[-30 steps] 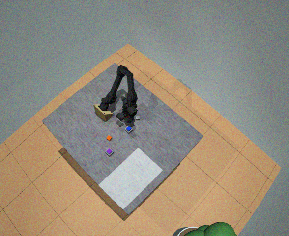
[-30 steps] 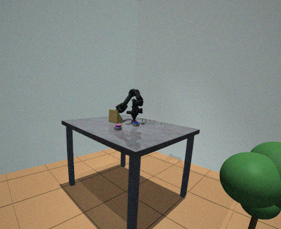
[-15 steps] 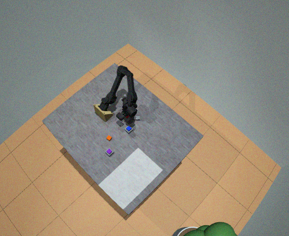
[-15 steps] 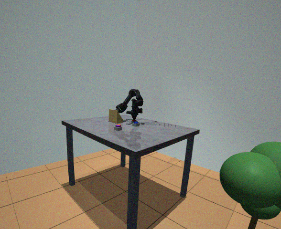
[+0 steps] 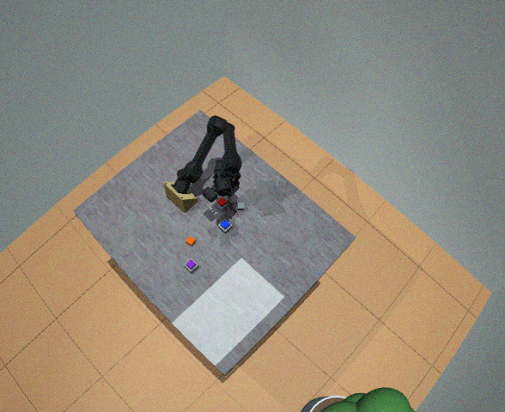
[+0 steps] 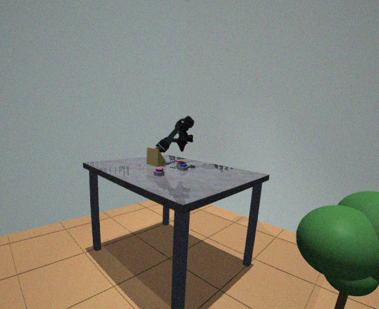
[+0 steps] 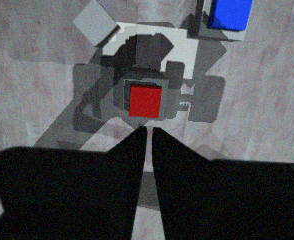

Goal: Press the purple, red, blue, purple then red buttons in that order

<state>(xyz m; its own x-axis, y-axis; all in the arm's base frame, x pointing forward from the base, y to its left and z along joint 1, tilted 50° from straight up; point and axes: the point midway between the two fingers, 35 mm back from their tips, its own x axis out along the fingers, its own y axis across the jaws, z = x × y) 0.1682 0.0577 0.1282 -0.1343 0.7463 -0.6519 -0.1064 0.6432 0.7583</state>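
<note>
Right now my gripper tip is 10 cm short of the blue button, 6 cm to the left of it and 9 cm above it. Also, from my gripper tip: orange block 6 cm ahead, 23 cm to the right, 11 cm below; then red button 9 cm below; then small grey block 6 cm ahead, 6 cm to the left, 11 cm below.
</note>
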